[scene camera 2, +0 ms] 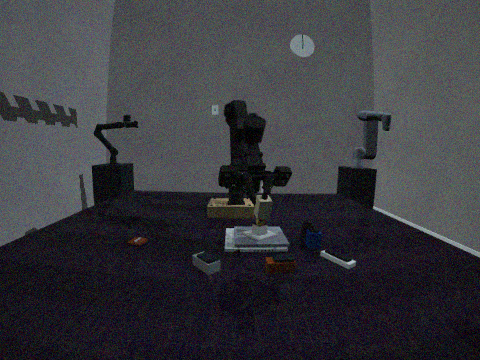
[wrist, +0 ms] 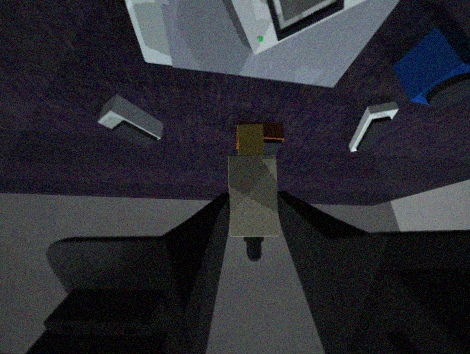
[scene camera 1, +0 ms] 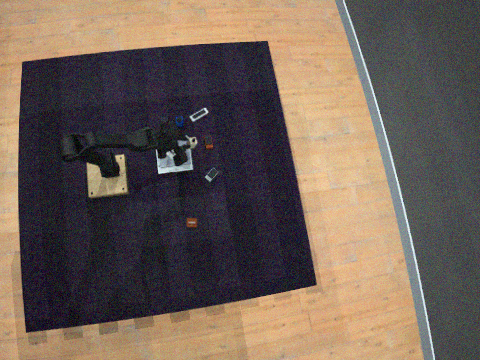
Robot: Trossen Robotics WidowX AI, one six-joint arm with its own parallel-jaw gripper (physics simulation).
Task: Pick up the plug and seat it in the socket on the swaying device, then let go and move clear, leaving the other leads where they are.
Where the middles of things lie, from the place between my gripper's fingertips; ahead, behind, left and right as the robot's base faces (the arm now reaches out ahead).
Right now my hand is 90 mm above the device [scene camera 2: 256, 236], 70 mm past it and 10 mm to the right of it. From my hand the other things lie so: blue block [wrist: 427, 72] (150 mm to the left, 100 mm below, 30 mm behind).
